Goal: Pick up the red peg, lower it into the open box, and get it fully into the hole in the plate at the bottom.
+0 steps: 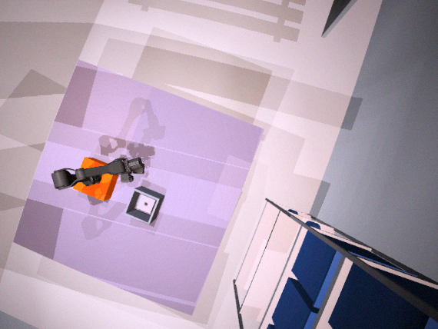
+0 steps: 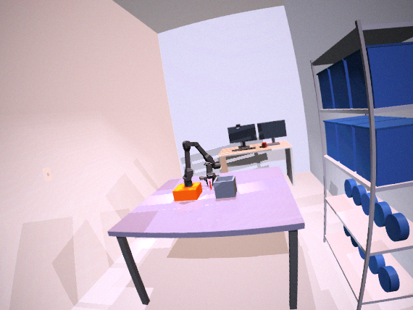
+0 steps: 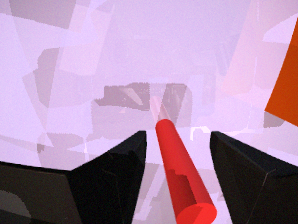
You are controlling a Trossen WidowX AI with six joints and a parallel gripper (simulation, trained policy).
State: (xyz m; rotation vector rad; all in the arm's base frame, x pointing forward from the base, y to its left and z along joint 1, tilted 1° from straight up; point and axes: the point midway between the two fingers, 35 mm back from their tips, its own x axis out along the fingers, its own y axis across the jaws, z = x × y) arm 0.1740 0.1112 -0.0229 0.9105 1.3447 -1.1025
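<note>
Right now the red peg is 1 cm to the left of my gripper tip and 1 cm above it. Also, from my gripper tip: pale plate (17 cm to the right, 16 cm ahead, 2 cm above).
</note>
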